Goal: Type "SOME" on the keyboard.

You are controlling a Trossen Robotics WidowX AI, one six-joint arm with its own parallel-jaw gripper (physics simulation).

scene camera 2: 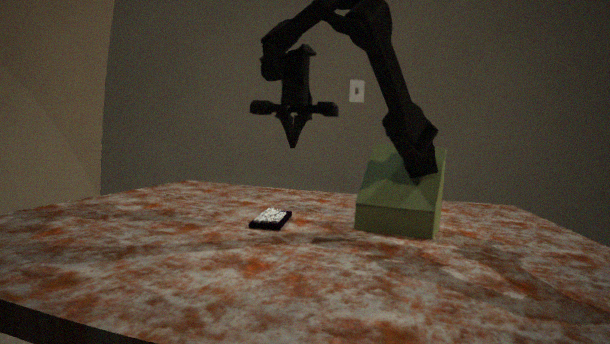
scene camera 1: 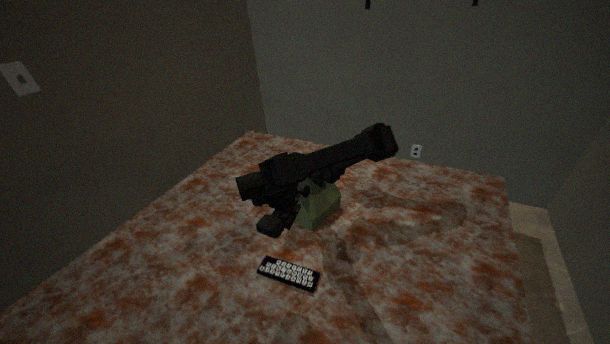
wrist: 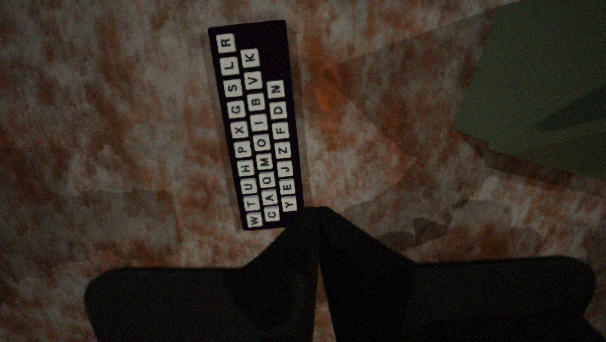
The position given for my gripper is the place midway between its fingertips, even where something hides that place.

Note:
In view: my gripper (scene camera 2: 292, 148) and a black keyboard (scene camera 1: 285, 272).
The black keyboard is seen too in the wrist view (wrist: 251, 61). My gripper shows as well in scene camera 1 (scene camera 1: 288, 228) and in the wrist view (wrist: 316, 217).

